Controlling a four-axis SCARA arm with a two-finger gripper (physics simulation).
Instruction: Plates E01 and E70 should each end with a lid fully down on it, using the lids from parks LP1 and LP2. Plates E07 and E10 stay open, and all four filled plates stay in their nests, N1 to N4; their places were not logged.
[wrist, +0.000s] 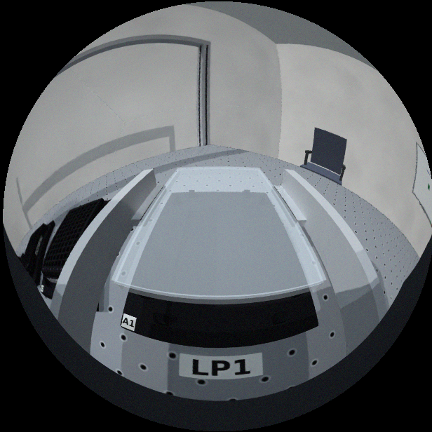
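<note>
My gripper (218, 176) is shut on a clear, pale lid (220, 245), with one finger against each long side. The lid looks level and fills the middle of the wrist view. It hangs a little above the black park LP1 (220, 322), whose front part with an A1 tag shows below the lid's near edge; the rest of the park is behind the lid. A black gridded plate (75, 235) stands to the left, partly hidden by the left finger. Its nest label and plate code cannot be read here. Park LP2 does not show in this view.
The LP1 label (220, 367) lies on the perforated table in front of the park. More black items (36, 250) stand at the far left edge, partly cut off. A dark chair (329, 147) stands beyond the table at the right, near the walls.
</note>
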